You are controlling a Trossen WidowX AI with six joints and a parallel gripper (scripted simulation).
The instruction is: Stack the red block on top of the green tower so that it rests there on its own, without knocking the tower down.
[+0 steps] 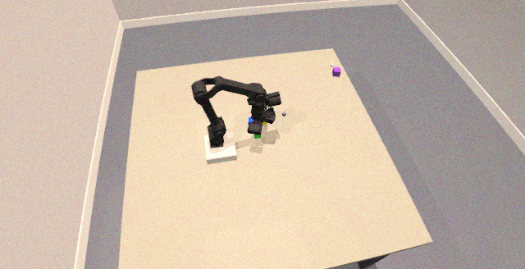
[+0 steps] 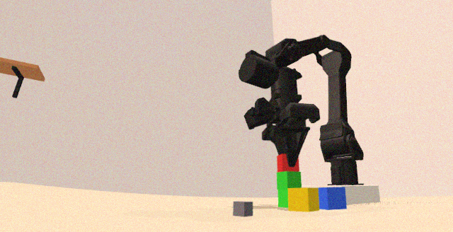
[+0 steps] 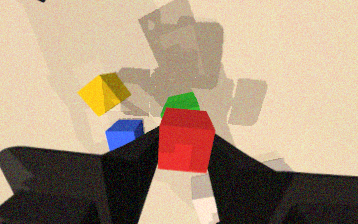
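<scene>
My gripper tip is now 1 cm below the red block. From my gripper tip the other things lie so: blue block 2 cm behind, 8 cm to the left, 6 cm below.
</scene>
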